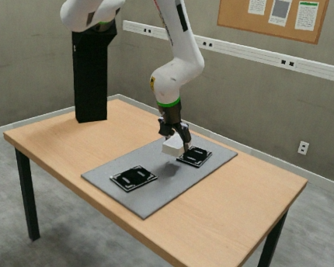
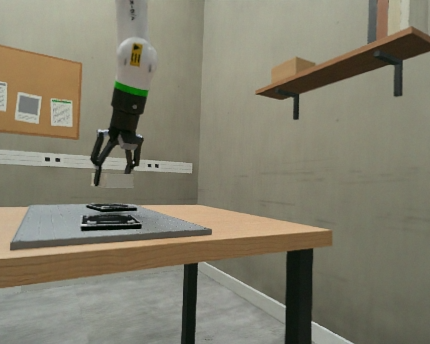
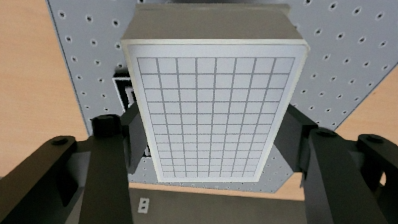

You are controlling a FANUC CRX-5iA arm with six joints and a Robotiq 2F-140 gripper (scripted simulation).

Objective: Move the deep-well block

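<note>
Right now the black plate nest is 11 cm below my hand, 10 cm to the left of it and 8 cm ahead of it. Round my hand: white 96-well deep-well block: 1 cm below.
</note>
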